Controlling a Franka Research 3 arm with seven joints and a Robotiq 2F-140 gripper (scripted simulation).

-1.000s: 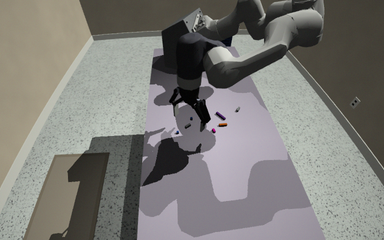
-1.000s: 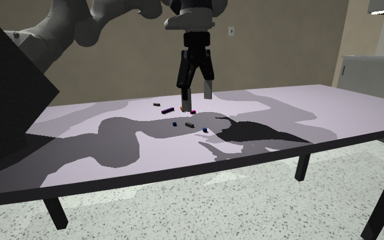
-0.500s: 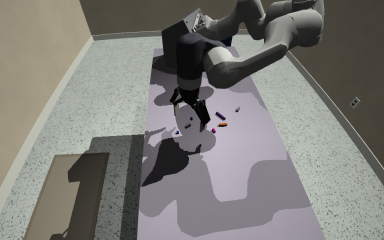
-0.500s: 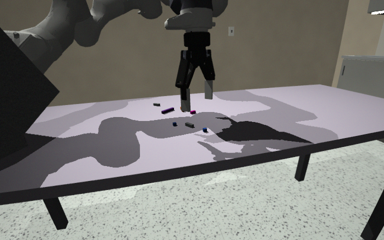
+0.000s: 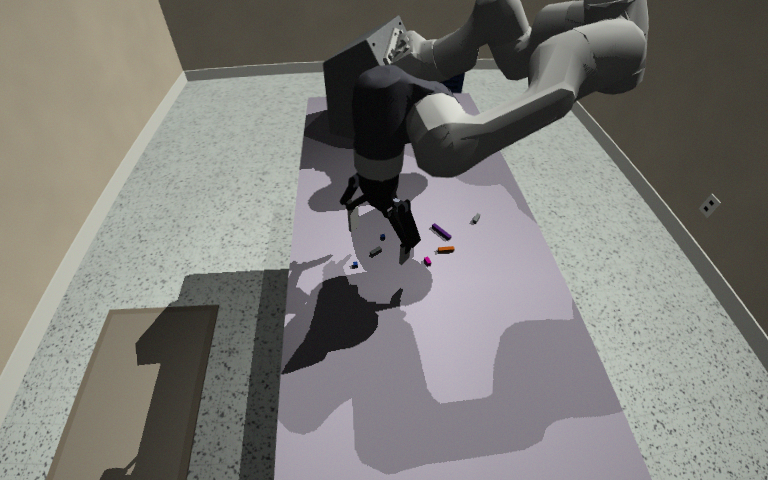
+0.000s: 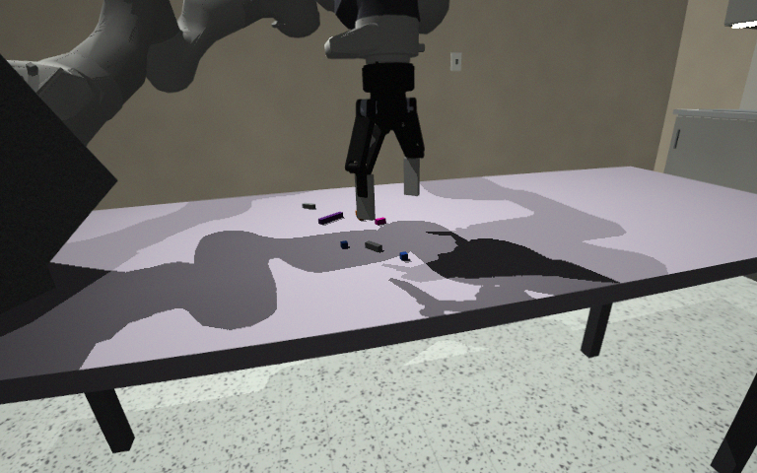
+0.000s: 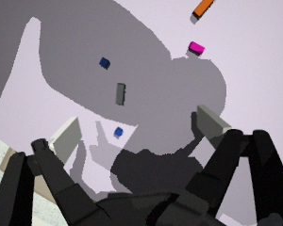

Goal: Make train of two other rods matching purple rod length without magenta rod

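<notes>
Now: the magenta rod 120 mm to the left of my hand, 80 mm below it and 10 mm behind it. Round my hand: purple rod: 150 mm to the left, 110 mm behind, 80 mm below; orange rod: 160 mm to the left, 80 mm below, 50 mm behind.
</notes>
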